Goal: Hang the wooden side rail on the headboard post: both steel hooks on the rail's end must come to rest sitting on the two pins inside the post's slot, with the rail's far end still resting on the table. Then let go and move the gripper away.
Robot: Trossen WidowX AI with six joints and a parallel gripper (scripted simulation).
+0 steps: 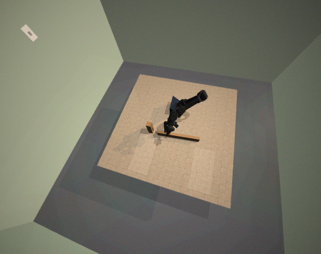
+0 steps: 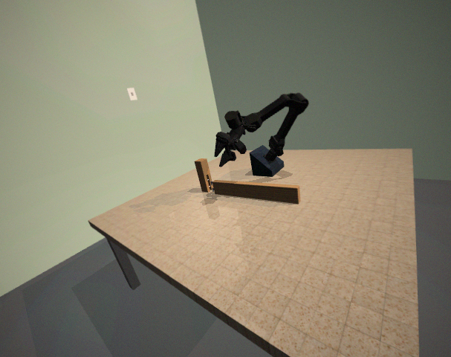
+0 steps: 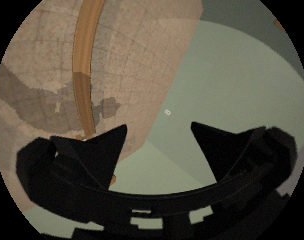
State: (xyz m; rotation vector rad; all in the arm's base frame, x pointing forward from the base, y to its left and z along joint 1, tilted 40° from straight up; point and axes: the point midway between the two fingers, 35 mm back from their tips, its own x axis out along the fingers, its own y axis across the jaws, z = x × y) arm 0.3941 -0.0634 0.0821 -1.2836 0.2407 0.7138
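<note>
Now: the headboard post 60 mm behind my gripper tip, 190 mm to the right of it and 120 mm below it.
</note>
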